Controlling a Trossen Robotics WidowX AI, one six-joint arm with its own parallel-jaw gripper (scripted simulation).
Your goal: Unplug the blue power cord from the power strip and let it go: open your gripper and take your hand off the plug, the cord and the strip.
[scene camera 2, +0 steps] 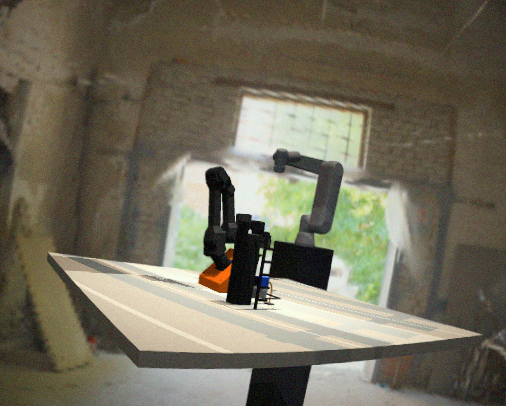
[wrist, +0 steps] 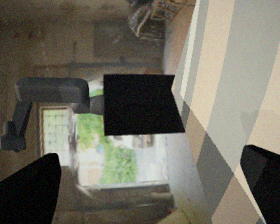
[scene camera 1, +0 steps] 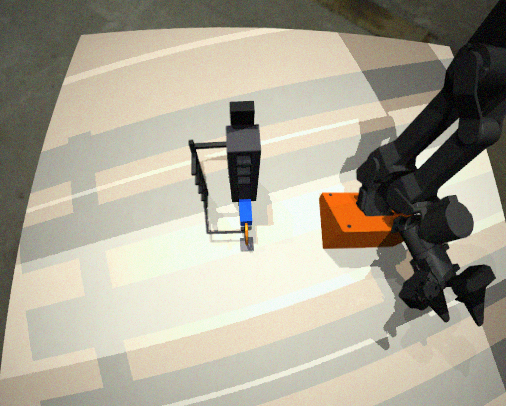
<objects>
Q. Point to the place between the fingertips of my gripper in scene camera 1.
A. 463, 323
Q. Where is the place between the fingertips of my gripper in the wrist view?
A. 155, 161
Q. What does my gripper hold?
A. Nothing.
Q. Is my gripper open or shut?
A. Open.
</objects>
